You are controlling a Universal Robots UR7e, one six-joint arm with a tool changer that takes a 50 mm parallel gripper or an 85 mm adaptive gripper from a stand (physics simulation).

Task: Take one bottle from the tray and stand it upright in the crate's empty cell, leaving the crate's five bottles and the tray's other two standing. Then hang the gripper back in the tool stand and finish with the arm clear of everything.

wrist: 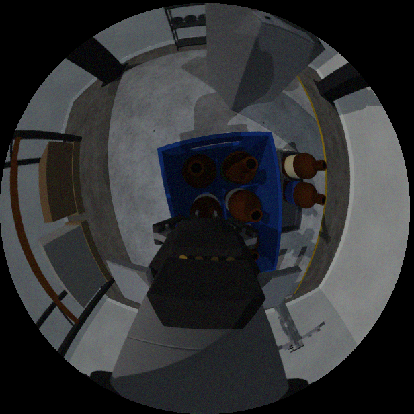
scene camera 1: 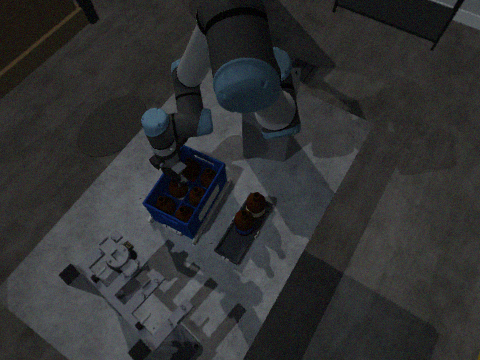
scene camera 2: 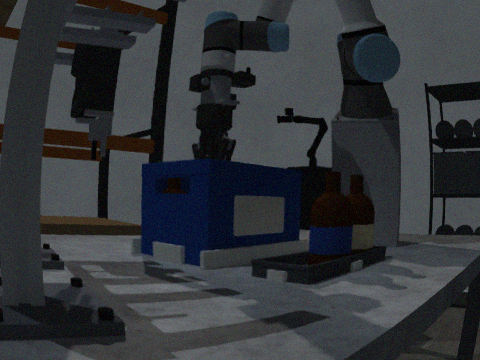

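Where they show: end effector, tool point: [scene camera 2: 215, 99]; arm's base, origin of the base link: [scene camera 2: 367, 113].
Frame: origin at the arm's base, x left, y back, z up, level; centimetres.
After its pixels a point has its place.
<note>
My gripper [scene camera 1: 180, 181] [scene camera 2: 216, 156] [wrist: 206, 214] points down at the blue crate [scene camera 1: 172, 224] {x -2.6, y -54.8, z -26.9 cm} [scene camera 2: 220, 215] {x 4.7, y -50.3, z -26.4 cm} [wrist: 278, 200] and is shut on the neck of a brown bottle [scene camera 1: 177, 190] {x -8.9, y -44.4, z -22.7 cm} [wrist: 204, 205]. That bottle is upright in the crate's middle cell on the side away from the tray; the crate wall hides it in scene camera 2, and whether its base touches the floor cannot be told. Five other bottles stand around it in the crate. The dark tray [scene camera 1: 233, 248] {x 19.4, y -46.1, z -34.5 cm} [scene camera 2: 312, 273] {x 24.4, y -49.1, z -33.5 cm} [wrist: 291, 220] holds a blue-label bottle [scene camera 1: 245, 221] {x 18.7, y -37.9, z -22.7 cm} [scene camera 2: 330, 220] {x 19.4, y -39.9, z -26.8 cm} [wrist: 303, 194] and a cream-label bottle [scene camera 1: 255, 204] {x 17.5, y -30.5, z -22.8 cm} [scene camera 2: 362, 215] {x 19.5, y -30.8, z -26.2 cm} [wrist: 302, 165], both standing.
The tool stand [scene camera 2: 31, 150] {x 27.0, y -85.6, z -20.5 cm} rises near scene camera 2, with the other gripper [scene camera 2: 96, 80] hanging on it. Light locating strips [scene camera 2: 250, 253] {x 4.5, y -43.6, z -33.2 cm} edge the crate's foot. The neighbouring bottles [scene camera 1: 196, 195] {x -1.2, y -41.9, z -21.0 cm} [wrist: 243, 204] and crate walls are close around my fingers. The arm's pedestal [scene camera 2: 382, 165] {x 8.1, y -5.4, z -15.0 cm} stands behind the tray.
</note>
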